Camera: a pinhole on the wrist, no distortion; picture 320 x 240 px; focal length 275.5 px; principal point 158.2 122.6 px. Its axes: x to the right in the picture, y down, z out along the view. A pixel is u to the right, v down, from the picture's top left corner.
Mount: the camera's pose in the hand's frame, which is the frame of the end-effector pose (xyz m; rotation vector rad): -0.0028 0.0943 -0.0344 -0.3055 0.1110 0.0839
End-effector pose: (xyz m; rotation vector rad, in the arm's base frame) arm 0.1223 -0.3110 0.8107 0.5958 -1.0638 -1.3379
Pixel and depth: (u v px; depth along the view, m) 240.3 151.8 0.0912
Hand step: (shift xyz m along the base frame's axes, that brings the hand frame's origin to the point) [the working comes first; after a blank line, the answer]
In the camera's frame: 0.0272 0.0097 0.0912

0.0204 0.0047 0.1428
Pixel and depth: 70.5 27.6 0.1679
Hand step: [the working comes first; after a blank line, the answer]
In the camera's frame: -0.0534 -0.0579 0.1679

-0.0842 0.0812 0.1304
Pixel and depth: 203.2 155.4 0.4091
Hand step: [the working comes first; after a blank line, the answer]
In the camera's frame: 0.0668 0.0487 0.4091

-0.1695 0.0295 0.4025
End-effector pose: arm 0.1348 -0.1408 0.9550 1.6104 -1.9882 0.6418
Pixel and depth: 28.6 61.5 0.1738
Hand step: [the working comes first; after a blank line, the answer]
In the camera's frame: -0.0818 -0.0385 0.1738

-0.1049 -0.0297 -0.1618
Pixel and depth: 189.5 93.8 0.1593
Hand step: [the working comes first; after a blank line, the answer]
In the camera's frame: 0.0181 -0.0167 0.1593

-0.1415 -0.0758 -0.0769
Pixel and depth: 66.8 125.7 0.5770
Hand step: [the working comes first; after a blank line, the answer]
In the camera's frame: -0.1914 0.0065 0.5770

-0.2796 -0.1883 -0.5095
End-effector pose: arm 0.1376 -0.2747 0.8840 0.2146 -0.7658 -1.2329
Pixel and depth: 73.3 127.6 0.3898
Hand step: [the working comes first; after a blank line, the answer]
In the camera's frame: -0.1201 0.0071 0.3898

-0.0666 0.2366 0.3353
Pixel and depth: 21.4 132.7 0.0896
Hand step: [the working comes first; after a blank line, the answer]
In the camera's frame: -0.0445 0.0033 0.0896

0.0541 0.0908 0.0903
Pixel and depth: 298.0 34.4 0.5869
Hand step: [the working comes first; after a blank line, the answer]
In the camera's frame: 0.2978 -0.1879 0.5869

-0.2080 -0.1585 0.6101
